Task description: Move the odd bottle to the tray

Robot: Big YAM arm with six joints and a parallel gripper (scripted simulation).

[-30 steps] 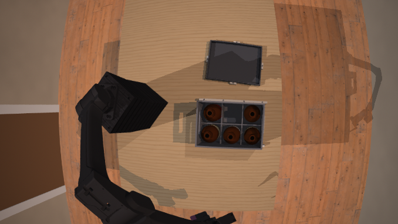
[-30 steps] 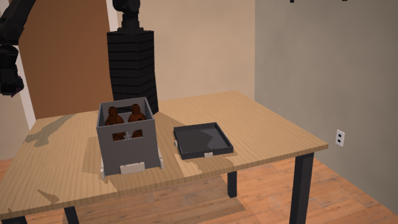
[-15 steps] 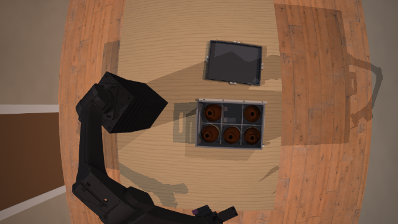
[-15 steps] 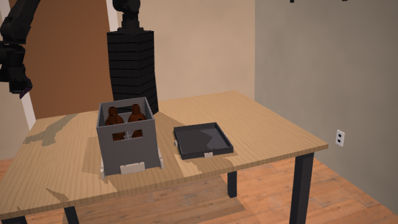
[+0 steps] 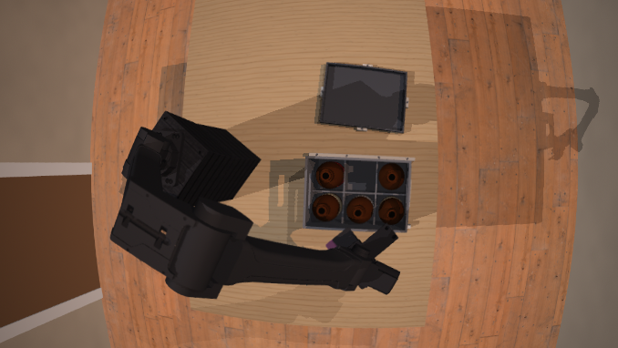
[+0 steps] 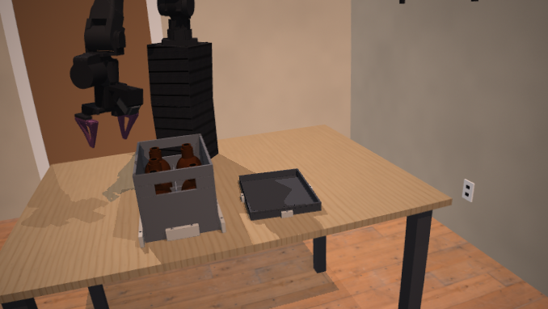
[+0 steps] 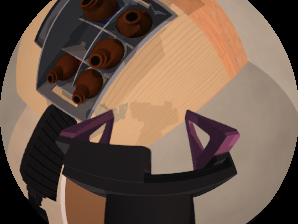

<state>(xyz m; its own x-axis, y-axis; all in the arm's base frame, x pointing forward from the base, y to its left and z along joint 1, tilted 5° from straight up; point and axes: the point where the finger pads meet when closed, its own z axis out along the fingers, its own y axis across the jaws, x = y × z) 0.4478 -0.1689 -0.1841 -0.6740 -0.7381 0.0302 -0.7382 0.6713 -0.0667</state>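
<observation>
Right now my hand is 15 cm to the right of the grey crate, 15 cm above it and 3 cm past it. The rest, counted from my hand: dark tray: 42 cm to the left, 22 cm below, 5 cm behind.
</observation>
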